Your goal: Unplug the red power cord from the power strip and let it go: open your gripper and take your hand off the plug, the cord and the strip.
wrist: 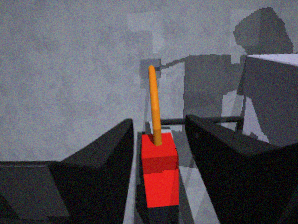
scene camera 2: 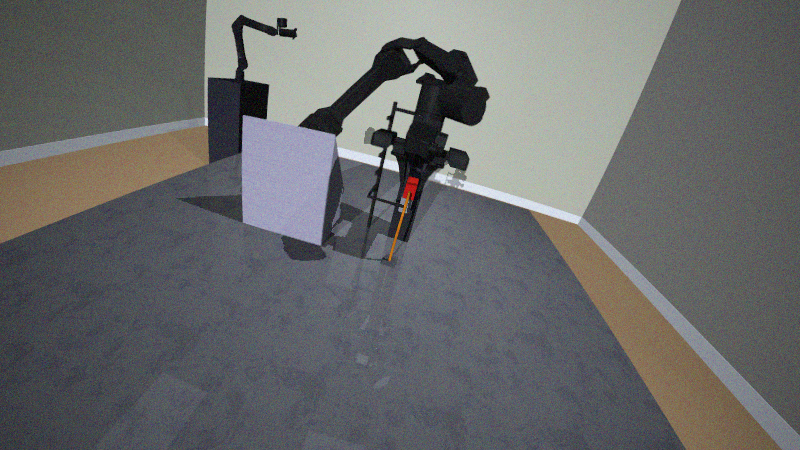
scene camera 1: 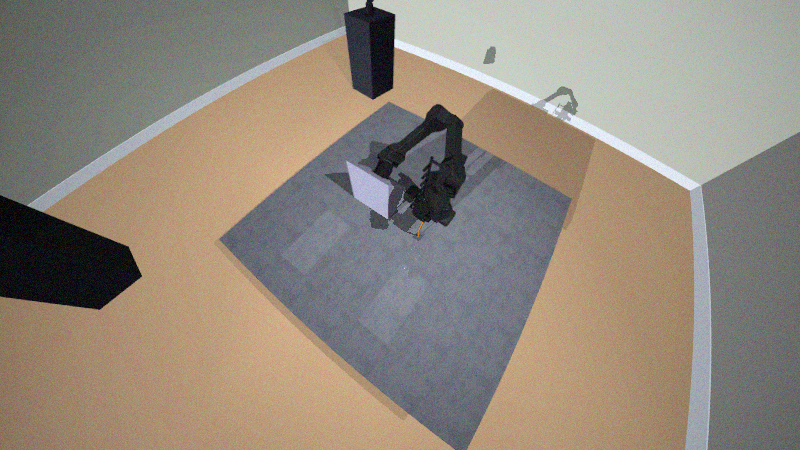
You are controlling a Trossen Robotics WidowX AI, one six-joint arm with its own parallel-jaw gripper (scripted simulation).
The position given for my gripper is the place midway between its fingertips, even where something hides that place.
I see my gripper [scene camera 2: 409, 188].
My gripper also shows in the wrist view [wrist: 159, 124].
